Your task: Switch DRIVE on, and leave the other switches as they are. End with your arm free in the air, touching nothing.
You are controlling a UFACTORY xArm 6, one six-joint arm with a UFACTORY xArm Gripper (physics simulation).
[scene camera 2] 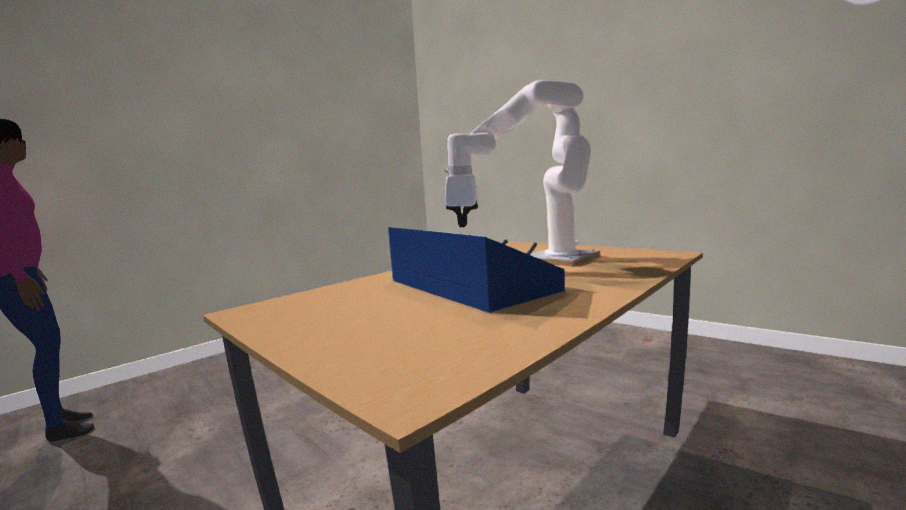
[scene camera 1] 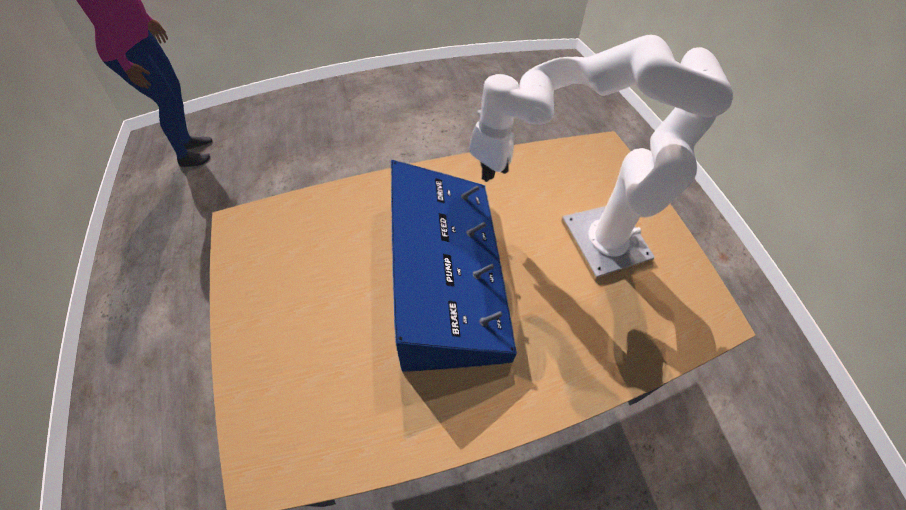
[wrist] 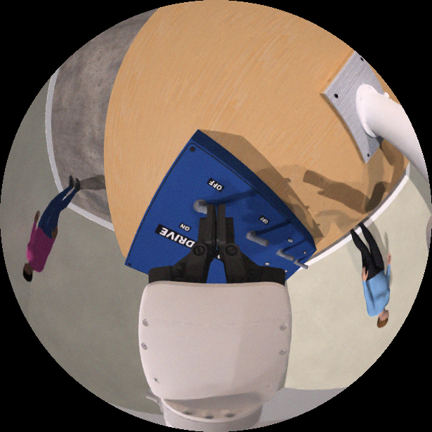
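Seen in the pictures: gripper, fingertip midpoint: (scene camera 2: 462, 226) (scene camera 1: 487, 178); arm's base at its link origin: (scene camera 2: 562, 253) (scene camera 1: 608, 238).
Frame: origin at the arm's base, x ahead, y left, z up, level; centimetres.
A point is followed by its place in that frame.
The blue sloped panel (scene camera 1: 415, 253) {y 1.3, x 55.3, z 13.2 cm} (scene camera 2: 437, 262) {y 1.1, x 60.3, z 7.2 cm} (wrist: 167, 195) carries a row of grey lever switches. The DRIVE lever (scene camera 1: 469, 193) {y -16.8, x 37.3, z 8.8 cm} (wrist: 200, 206) leans toward its OFF label, the same way as the FEED lever (scene camera 1: 476, 230) {y -4.8, x 39.1, z 8.8 cm} (wrist: 258, 239), the PUMP lever (scene camera 1: 483, 272) {y 7.0, x 41.0, z 8.8 cm} (wrist: 285, 255) and the BRAKE lever (scene camera 1: 490, 319) {y 18.7, x 43.1, z 9.0 cm} (wrist: 301, 264). My gripper (scene camera 1: 487, 176) {y -17.4, x 32.6, z 12.9 cm} (scene camera 2: 462, 223) {y -17.4, x 32.6, z 12.9 cm} (wrist: 216, 213) is shut and empty, pointing down in the air above the DRIVE end of the panel. In the wrist view its tips overlap the side of the DRIVE lever; they look apart from it.
The panel stands on the wooden table (scene camera 1: 291, 316) {y 2.1, x 88.1, z -2.1 cm} (scene camera 2: 355, 354) {y 19.4, x 97.5, z -2.1 cm} (wrist: 210, 75). My arm's base plate (scene camera 1: 583, 250) {y 2.0, x 9.6, z 0.0 cm} (wrist: 345, 102) is on the panel's OFF side. A person in magenta (scene camera 1: 123, 31) (scene camera 2: 19, 215) (wrist: 40, 247) and a person in light blue (wrist: 376, 295) stand off the table.
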